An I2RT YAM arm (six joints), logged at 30 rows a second.
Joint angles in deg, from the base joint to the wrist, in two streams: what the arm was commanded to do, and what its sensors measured. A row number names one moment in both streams.
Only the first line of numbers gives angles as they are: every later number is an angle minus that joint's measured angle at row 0.
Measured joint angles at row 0:
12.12, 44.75, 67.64, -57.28, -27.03, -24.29
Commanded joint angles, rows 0 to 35:
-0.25, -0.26, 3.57, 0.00, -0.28, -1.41
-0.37, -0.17, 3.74, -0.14, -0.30, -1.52
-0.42, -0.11, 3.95, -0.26, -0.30, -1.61
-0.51, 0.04, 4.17, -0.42, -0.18, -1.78
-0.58, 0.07, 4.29, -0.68, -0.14, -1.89
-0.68, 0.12, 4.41, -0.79, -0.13, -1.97
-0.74, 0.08, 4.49, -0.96, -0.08, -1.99
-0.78, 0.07, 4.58, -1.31, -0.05, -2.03
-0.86, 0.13, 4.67, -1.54, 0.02, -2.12
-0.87, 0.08, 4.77, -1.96, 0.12, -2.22
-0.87, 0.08, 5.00, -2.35, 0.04, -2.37
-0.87, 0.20, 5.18, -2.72, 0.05, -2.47
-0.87, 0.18, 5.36, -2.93, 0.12, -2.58
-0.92, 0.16, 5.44, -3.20, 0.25, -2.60
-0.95, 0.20, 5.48, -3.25, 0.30, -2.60
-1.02, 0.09, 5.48, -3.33, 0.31, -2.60
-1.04, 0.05, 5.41, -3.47, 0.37, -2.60
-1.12, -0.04, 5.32, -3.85, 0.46, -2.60
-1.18, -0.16, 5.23, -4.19, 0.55, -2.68
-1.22, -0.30, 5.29, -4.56, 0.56, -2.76
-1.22, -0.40, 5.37, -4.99, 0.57, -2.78
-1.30, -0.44, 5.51, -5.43, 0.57, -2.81
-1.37, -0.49, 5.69, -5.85, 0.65, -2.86
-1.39, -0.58, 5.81, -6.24, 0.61, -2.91
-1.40, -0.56, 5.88, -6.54, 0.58, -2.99
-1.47, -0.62, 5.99, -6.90, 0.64, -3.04
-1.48, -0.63, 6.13, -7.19, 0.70, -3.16
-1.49, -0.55, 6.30, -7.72, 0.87, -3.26
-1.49, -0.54, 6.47, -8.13, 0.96, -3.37
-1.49, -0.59, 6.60, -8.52, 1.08, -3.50
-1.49, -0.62, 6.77, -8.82, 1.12, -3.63
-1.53, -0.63, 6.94, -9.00, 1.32, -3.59
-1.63, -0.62, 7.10, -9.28, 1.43, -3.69
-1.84, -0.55, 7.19, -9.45, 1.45, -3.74
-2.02, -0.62, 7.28, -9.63, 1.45, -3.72
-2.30, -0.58, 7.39, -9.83, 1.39, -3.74
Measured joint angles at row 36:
-1.36, 0.18, 4.30, -9.96, 1.62, -3.04
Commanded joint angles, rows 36 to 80:
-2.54, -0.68, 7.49, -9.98, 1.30, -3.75
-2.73, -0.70, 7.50, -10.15, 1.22, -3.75
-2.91, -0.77, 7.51, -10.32, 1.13, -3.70
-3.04, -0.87, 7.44, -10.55, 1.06, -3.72
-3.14, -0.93, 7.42, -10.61, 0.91, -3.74
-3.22, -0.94, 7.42, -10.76, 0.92, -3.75
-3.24, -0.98, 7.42, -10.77, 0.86, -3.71
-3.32, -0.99, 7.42, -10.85, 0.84, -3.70
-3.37, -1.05, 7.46, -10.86, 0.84, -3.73
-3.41, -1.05, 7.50, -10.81, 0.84, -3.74
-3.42, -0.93, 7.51, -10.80, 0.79, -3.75
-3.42, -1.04, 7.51, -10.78, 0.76, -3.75
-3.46, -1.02, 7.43, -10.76, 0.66, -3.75
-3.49, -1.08, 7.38, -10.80, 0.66, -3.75
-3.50, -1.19, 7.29, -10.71, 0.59, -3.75
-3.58, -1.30, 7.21, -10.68, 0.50, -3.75
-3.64, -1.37, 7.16, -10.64, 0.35, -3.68
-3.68, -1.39, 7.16, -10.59, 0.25, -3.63
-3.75, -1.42, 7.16, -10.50, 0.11, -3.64
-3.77, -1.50, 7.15, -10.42, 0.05, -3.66
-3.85, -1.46, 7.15, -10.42, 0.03, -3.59
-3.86, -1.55, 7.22, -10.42, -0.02, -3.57
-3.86, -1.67, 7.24, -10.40, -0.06, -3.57
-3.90, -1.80, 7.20, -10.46, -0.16, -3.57
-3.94, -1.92, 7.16, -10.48, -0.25, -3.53
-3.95, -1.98, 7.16, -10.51, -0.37, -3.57
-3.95, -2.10, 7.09, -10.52, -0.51, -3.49
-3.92, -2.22, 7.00, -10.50, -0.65, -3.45
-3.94, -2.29, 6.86, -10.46, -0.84, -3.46
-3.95, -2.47, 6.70, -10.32, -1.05, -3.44
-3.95, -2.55, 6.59, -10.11, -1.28, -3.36
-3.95, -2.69, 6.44, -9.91, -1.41, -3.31
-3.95, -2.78, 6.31, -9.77, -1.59, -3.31
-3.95, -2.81, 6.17, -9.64, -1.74, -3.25
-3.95, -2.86, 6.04, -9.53, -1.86, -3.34
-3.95, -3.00, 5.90, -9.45, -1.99, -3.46
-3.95, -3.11, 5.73, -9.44, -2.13, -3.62
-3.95, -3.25, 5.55, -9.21, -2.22, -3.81
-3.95, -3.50, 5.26, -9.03, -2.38, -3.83
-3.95, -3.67, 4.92, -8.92, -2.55, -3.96
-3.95, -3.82, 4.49, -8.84, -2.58, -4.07
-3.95, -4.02, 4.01, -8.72, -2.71, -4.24
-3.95, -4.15, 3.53, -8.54, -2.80, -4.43
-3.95, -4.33, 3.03, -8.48, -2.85, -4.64
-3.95, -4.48, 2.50, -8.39, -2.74, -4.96
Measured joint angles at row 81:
-3.61, -3.54, 3.78, -11.54, -0.98, -3.50
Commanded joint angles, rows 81 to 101:
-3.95, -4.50, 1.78, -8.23, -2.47, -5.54
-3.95, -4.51, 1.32, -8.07, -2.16, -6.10
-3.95, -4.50, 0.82, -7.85, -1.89, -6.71
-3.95, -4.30, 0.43, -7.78, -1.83, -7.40
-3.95, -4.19, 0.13, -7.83, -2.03, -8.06
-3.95, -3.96, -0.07, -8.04, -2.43, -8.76
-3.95, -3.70, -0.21, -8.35, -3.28, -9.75
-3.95, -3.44, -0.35, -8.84, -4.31, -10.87
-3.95, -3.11, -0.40, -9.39, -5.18, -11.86
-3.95, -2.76, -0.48, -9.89, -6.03, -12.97
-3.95, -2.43, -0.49, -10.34, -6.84, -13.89
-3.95, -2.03, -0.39, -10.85, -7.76, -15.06
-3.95, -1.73, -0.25, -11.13, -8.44, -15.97
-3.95, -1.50, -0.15, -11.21, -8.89, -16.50
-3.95, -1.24, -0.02, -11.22, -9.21, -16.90
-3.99, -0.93, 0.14, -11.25, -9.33, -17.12
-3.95, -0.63, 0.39, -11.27, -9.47, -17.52
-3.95, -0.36, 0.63, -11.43, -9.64, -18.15
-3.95, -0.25, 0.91, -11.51, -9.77, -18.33
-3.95, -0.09, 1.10, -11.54, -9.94, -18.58
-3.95, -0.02, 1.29, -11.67, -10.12, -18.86
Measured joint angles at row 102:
-3.76, -0.33, -0.72, -12.13, -6.86, -15.92
